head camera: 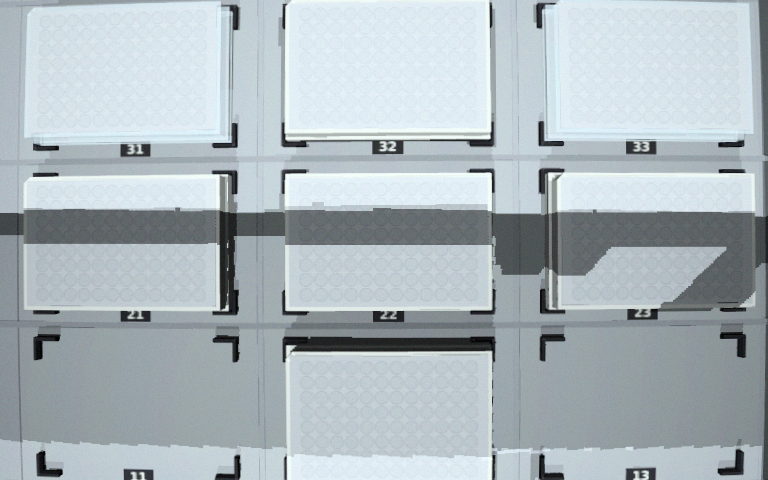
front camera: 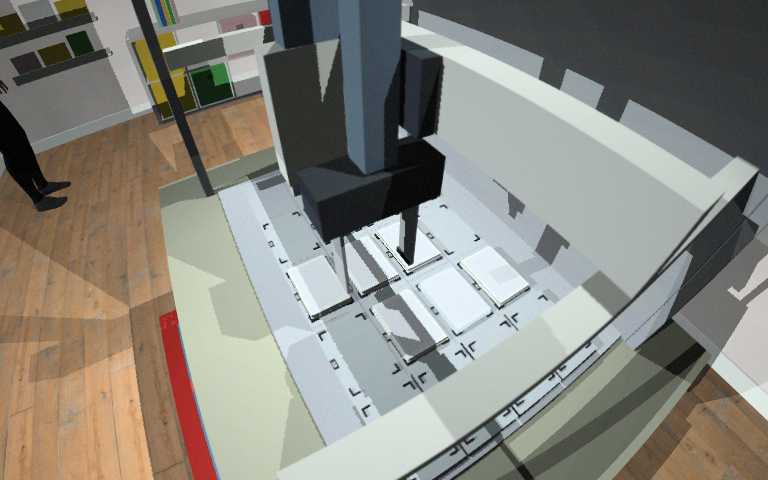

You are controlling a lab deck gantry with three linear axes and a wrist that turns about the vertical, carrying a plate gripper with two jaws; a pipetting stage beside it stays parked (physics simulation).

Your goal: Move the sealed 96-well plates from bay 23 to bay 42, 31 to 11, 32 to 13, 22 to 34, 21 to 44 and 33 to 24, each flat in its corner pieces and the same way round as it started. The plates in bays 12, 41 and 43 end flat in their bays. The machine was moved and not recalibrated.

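Places are measured from the robot's base along level axes (x ahead, y left, z up), in metres.
Pixels of known places: gripper, fingertip midpoint: [front camera: 375,270]; robot's base at its link origin: [head camera: 40,465] [front camera: 265,225].
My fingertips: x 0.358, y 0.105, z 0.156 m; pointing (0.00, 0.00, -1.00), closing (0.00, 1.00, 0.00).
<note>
Ahead of a thing's pixels: the offset from my fingertips to its middle. "spot": to the spot under its first point.
My gripper [front camera: 376,276] hangs in the front view with its two jaws apart and empty, above the plate in bay 22 @(spot: dx -0.112, dy +0.046, dz -0.142 m) [front camera: 369,266] [head camera: 388,271]. White plates sit in bay 12 @(spot: dx -0.127, dy -0.063, dz -0.142 m) [front camera: 317,283] [head camera: 388,407], bay 23 @(spot: dx +0.044, dy +0.068, dz -0.142 m) [front camera: 421,319] [head camera: 651,266], bay 32 @(spot: dx -0.092, dy +0.171, dz -0.142 m) [front camera: 425,249] [head camera: 387,67] and bay 43 @(spot: dx +0.036, dy +0.253, dz -0.142 m) [front camera: 493,274]. A bluish plate @(dx +0.035, dy +0.153, dz -0.149 m) [front camera: 454,297] [head camera: 651,67] is in bay 33. The head view shows a bluish plate @(dx -0.293, dy +0.150, dz -0.149 m) [head camera: 124,73] in bay 31 and a white plate @(dx -0.292, dy +0.043, dz -0.149 m) [head camera: 121,271] in bay 21. The gripper body hides bay 41 in the front view.
Corner pieces of bay 11 @(spot: dx -0.352, dy -0.025, dz -0.156 m) [head camera: 46,346] and bay 13 @(spot: dx -0.022, dy -0.022, dz -0.156 m) [head camera: 552,346] stand without plates between them, beside the plate in bay 12. Bay 42's corner piece @(spot: dx -0.068, dy +0.302, dz -0.157 m) [front camera: 477,238] shows at the back right. A pale frame rail [front camera: 362,435] crosses the front, and a grey wall [front camera: 543,152] stands behind.
</note>
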